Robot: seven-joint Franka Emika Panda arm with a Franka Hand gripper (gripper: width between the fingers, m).
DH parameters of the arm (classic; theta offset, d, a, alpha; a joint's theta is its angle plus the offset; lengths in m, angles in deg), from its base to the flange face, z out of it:
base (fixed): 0 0 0 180
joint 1: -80.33 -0.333 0 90
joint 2: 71.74 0 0 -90
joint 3: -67.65 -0.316 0.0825 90
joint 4: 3.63 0 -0.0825 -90
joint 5: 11.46 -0.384 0 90
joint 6: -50.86 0 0.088 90
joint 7: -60.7 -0.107 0 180
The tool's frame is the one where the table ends.
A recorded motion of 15 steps. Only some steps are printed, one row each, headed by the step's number.
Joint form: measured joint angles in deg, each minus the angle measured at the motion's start. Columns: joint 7, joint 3, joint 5, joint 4, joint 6, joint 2, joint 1.
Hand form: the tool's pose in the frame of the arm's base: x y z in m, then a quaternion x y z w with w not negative. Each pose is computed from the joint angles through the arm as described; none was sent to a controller.
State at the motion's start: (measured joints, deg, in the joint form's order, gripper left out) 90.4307 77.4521 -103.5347 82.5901 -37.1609 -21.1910 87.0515
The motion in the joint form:
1: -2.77 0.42 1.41 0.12 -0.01 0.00 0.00
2: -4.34 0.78 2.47 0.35 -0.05 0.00 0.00
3: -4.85 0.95 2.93 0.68 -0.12 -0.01 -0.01
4: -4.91 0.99 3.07 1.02 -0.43 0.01 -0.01
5: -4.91 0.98 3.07 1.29 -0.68 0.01 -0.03
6: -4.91 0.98 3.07 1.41 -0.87 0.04 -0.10
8: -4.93 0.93 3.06 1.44 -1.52 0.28 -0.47
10: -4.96 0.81 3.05 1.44 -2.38 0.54 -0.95
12: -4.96 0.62 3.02 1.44 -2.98 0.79 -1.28
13: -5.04 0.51 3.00 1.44 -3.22 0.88 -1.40
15: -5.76 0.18 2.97 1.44 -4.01 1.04 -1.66
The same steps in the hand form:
1: 0.6812 -0.0686 0.1771 -0.71439 0.20452 0.04199 0.66787
2: 0.6782 -0.0720 0.1741 -0.71759 0.21484 0.05543 0.66018
3: 0.6758 -0.0735 0.1714 -0.71897 0.21994 0.06121 0.65648
4: 0.6740 -0.0743 0.1684 -0.71981 0.22392 0.06255 0.65408
5: 0.6729 -0.0744 0.1663 -0.71996 0.22667 0.06302 0.65292
6: 0.6724 -0.0739 0.1650 -0.72036 0.22809 0.06337 0.65195
8: 0.6727 -0.0703 0.1612 -0.72238 0.23039 0.06432 0.64880
10: 0.6733 -0.0651 0.1572 -0.72506 0.23264 0.06520 0.64492
12: 0.6736 -0.0604 0.1536 -0.72645 0.23402 0.06648 0.64272
13: 0.6738 -0.0584 0.1523 -0.72669 0.23495 0.06743 0.64201
15: 0.6745 -0.0536 0.1496 -0.72667 0.24108 0.07147 0.63932

